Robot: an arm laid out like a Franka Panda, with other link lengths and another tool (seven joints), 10 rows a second.
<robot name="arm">
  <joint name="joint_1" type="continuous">
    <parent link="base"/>
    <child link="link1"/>
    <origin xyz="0 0 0.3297"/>
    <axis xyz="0 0 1"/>
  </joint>
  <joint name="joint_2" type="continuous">
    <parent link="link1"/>
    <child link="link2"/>
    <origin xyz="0 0 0" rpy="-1.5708 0 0"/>
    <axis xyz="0 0 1"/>
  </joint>
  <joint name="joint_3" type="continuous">
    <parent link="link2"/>
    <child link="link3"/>
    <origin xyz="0 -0.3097 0" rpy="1.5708 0 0"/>
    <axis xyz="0 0 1"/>
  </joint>
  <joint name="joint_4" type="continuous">
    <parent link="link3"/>
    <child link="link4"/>
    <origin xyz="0.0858 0 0" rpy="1.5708 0 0"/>
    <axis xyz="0 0 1"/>
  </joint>
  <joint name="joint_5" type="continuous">
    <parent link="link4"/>
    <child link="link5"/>
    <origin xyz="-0.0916 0.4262 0" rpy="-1.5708 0 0"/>
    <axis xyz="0 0 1"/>
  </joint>
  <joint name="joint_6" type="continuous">
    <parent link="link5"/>
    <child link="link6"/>
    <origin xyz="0 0 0" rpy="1.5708 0 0"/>
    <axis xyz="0 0 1"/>
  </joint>
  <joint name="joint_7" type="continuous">
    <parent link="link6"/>
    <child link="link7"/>
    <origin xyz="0.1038 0 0" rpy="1.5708 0 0"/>
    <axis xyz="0 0 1"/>
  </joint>
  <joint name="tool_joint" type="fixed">
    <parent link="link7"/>
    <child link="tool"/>
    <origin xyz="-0.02 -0.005 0.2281" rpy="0 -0.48 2.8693"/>
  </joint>
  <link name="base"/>
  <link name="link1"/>
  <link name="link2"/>
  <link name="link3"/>
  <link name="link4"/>
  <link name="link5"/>
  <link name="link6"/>
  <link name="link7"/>
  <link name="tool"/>
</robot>
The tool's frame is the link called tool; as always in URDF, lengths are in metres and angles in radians. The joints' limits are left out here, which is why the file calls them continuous.
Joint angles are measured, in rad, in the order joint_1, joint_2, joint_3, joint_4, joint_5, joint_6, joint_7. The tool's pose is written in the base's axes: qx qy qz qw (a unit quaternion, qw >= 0); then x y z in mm. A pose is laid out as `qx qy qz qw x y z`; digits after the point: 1 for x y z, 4 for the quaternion.
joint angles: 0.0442 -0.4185 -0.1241 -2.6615 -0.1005 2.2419 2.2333
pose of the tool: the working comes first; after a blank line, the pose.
Where each joint sits with the arm in this pose, in the base's axes (m; each line is computed from the numbers above, not from the rounded line before):
joint_1: 0.0000 0.0000 0.3297
joint_2: 0.0000 0.0000 0.3297
joint_3: -0.1257 -0.0056 0.6127
joint_4: -0.0476 -0.0127 0.6473
joint_5: 0.3422 -0.0300 0.4527
joint_6: 0.3422 -0.0300 0.4527
joint_7: 0.4460 -0.0306 0.4523
the tool: 0.4615 -0.0245 0.2239

0.8065 0.5354 -0.2069 0.1421 461.5 -24.5 223.9
